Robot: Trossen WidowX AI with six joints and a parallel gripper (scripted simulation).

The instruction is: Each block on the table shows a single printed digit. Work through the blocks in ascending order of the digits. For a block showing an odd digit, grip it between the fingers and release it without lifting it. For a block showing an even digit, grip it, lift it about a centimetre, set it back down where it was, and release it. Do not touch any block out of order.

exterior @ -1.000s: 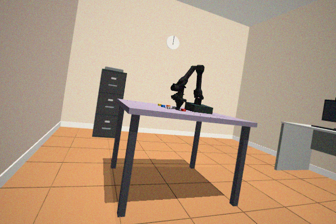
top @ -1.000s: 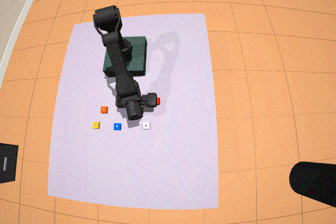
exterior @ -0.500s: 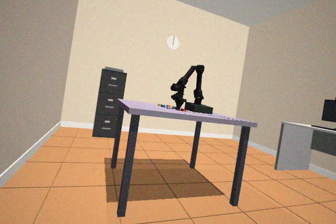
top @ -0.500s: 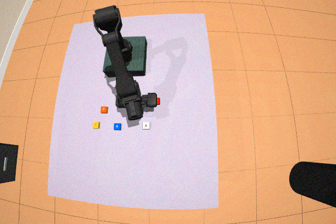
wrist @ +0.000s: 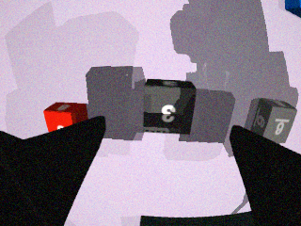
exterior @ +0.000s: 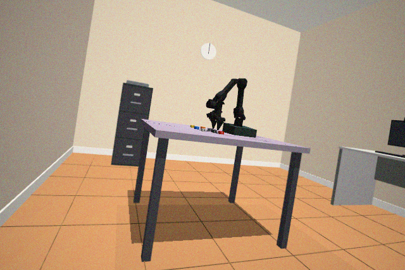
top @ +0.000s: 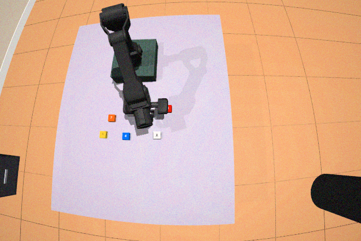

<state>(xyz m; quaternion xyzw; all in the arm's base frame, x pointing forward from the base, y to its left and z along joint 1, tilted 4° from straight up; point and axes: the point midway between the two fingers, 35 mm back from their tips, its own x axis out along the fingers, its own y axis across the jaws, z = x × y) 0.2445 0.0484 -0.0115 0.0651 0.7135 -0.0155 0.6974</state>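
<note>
Now: the dark grey block 1 cm ahead of my gripper tip and 1 cm below it. From my gripper tip the other things lie so: white block 11 cm ahead, 2 cm to the left, 1 cm below; red block 8 cm to the left, 1 cm below.
</note>
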